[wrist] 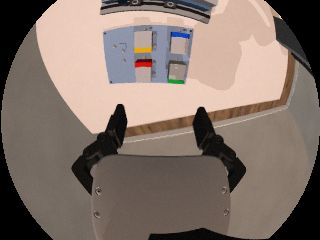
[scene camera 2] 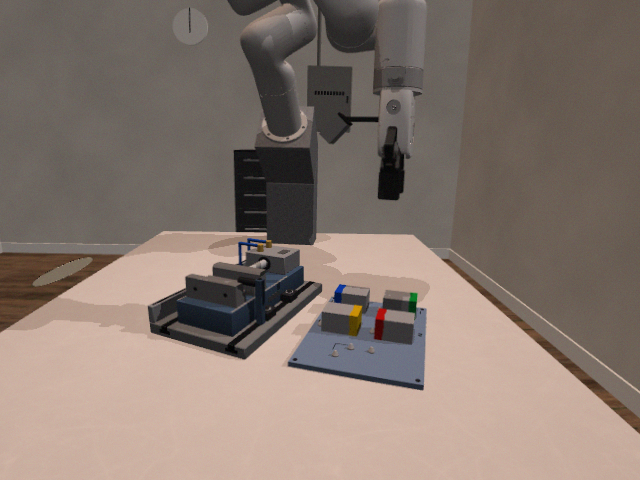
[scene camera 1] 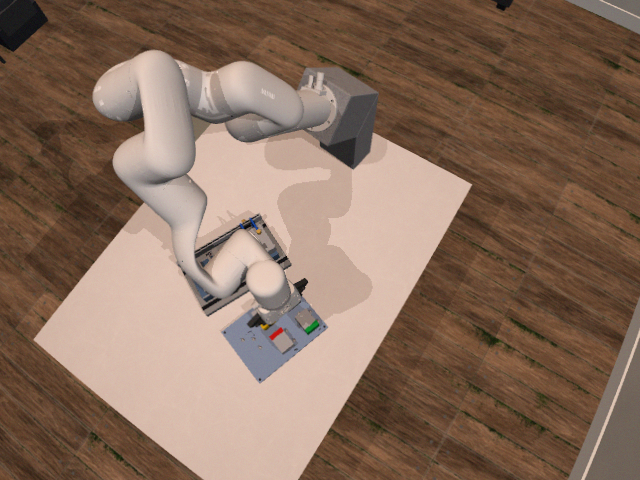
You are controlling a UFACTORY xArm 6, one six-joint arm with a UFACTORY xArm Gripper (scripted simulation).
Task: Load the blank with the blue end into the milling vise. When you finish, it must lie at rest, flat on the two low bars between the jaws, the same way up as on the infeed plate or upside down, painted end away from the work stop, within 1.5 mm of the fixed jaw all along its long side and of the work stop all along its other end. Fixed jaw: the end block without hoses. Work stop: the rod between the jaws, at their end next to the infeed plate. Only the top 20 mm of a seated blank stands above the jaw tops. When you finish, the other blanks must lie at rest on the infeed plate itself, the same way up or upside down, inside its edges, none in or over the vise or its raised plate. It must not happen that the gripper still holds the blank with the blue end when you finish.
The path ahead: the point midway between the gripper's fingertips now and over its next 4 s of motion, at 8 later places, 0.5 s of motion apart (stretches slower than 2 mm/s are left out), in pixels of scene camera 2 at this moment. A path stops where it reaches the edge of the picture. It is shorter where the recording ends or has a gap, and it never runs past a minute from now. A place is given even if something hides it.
My gripper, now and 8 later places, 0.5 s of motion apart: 391,196; 385,168; 381,144; 380,136; 380,140; 381,143; 381,144; 382,147; 381,149
